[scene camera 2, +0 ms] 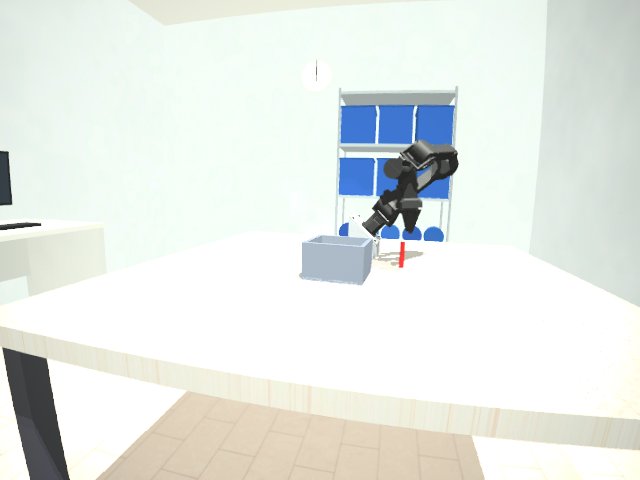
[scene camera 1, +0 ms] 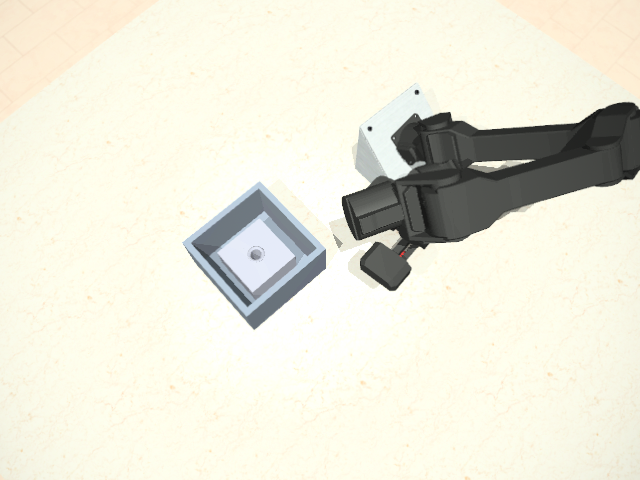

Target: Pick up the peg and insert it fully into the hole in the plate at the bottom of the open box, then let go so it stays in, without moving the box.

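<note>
The red peg [scene camera 1: 402, 253] [scene camera 2: 401, 254] stands upright on the table to the right of the box. In scene camera 1 a sliver of it shows beside the gripper. My gripper [scene camera 1: 384, 227] [scene camera 2: 410, 225] is open and empty, pointing down. In scene camera 2 its fingertips are higher than the peg's top and slightly to the right, with a gap between. In scene camera 1 the wrist hides much of the gripper. The blue-grey open box [scene camera 1: 290, 290] [scene camera 2: 334, 262] holds a pale square plate [scene camera 1: 239, 258] with a round hole [scene camera 1: 255, 253] near its middle. The hole is empty.
The arm's slanted silver base mount [scene camera 1: 385, 124] [scene camera 2: 357, 229] stands behind the box in scene camera 2. The arm's dark links [scene camera 1: 537, 180] [scene camera 2: 429, 155] reach over from the right in scene camera 1. A shelf rack [scene camera 2: 339, 118] with blue bins stands beyond the table [scene camera 2: 258, 320].
</note>
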